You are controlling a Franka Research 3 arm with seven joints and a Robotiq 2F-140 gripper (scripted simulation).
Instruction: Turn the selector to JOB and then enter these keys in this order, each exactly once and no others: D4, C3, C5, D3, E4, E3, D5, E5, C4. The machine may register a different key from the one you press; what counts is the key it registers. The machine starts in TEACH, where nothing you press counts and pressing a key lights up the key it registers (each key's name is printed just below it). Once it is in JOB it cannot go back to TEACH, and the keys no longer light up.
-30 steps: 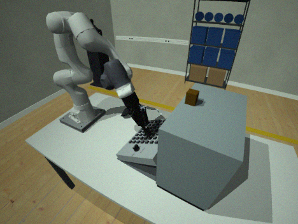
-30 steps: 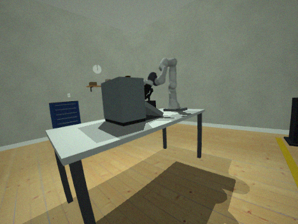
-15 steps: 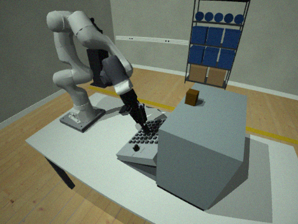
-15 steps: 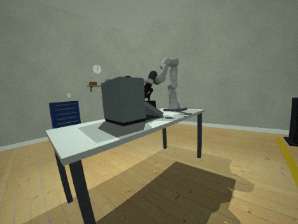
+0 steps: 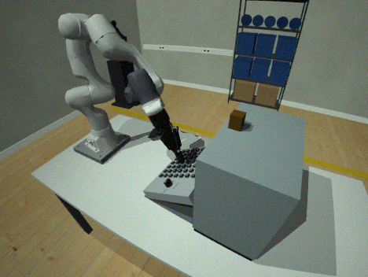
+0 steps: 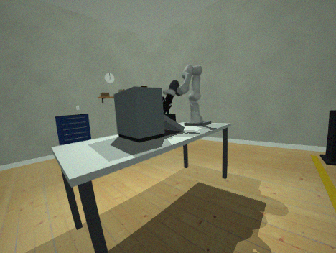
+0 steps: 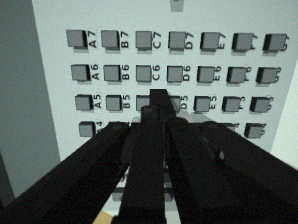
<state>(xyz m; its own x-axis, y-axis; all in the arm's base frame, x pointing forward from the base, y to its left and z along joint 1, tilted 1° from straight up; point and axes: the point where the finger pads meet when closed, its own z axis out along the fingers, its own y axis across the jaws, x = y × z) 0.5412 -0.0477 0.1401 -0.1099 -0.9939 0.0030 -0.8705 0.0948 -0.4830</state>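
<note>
My gripper is now 50 mm short of the key, 50 mm above it and 40 mm to the right of it. From my hand the other things lie so: selector knob 120 mm to the right, 60 mm below.
</note>
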